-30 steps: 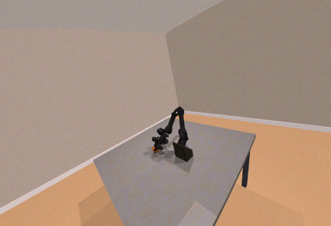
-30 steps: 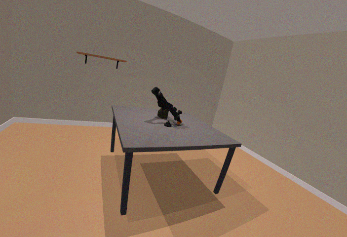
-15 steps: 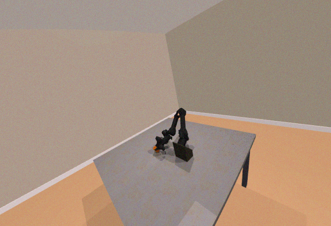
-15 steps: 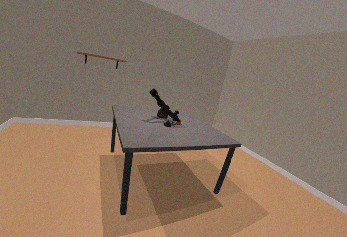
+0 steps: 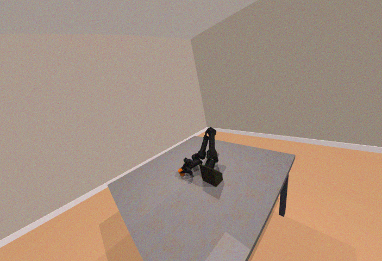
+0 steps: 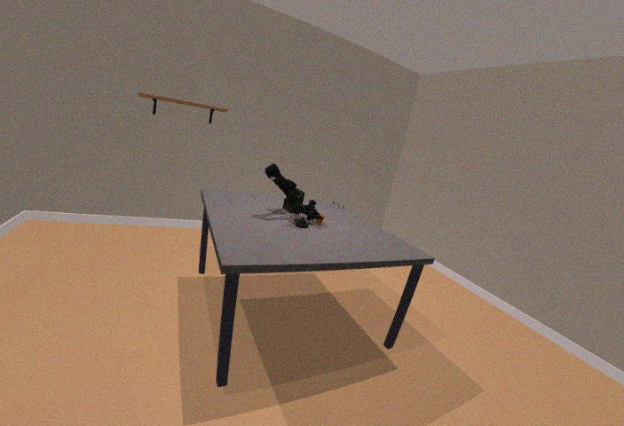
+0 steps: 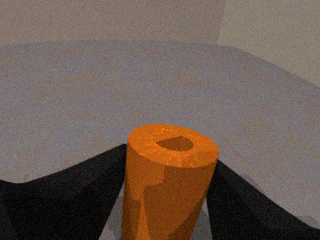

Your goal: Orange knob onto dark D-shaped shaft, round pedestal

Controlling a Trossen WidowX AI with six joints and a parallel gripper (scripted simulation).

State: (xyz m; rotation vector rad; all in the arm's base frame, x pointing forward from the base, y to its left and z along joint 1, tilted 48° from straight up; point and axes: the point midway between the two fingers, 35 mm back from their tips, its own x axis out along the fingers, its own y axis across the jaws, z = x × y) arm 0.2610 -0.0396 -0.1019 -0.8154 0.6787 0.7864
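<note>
The pedestal with shaft lies 40 mm ahead of my gripper tip, 180 mm to the right of it and 20 mm below it. From my gripper tip the other things lie so: orange knob (10 mm behind, 10 mm to the right, 10 mm below).
</note>
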